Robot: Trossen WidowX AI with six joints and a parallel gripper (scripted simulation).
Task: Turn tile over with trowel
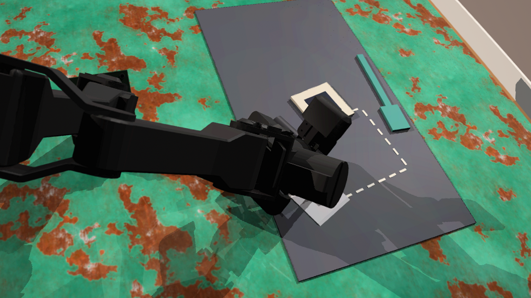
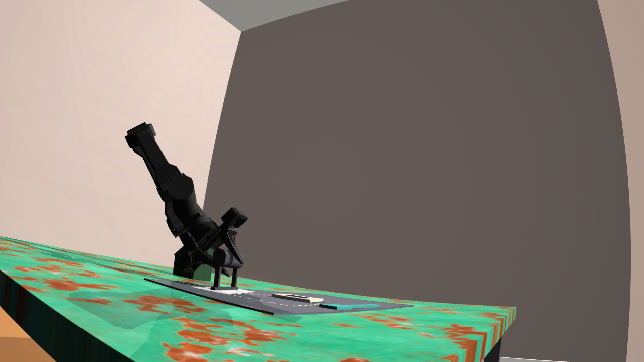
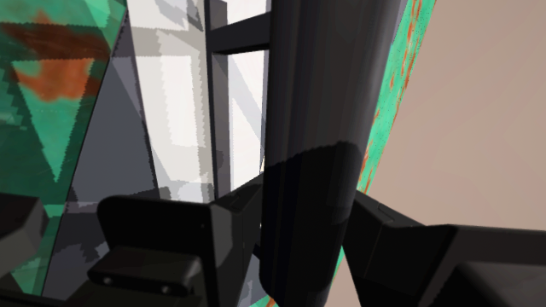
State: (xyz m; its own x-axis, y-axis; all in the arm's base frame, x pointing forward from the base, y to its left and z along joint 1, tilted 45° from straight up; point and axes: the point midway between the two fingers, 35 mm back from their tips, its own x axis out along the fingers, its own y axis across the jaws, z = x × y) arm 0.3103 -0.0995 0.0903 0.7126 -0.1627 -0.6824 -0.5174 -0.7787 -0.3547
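Now: the cream tile 70 mm ahead of my gripper tip, 140 mm to the left of it and 50 mm below it. From my gripper tip the other things lie so: mat 70 mm ahead, 150 mm to the left, 70 mm below; then teal flat tool 210 mm ahead, 140 mm to the left, 50 mm below.
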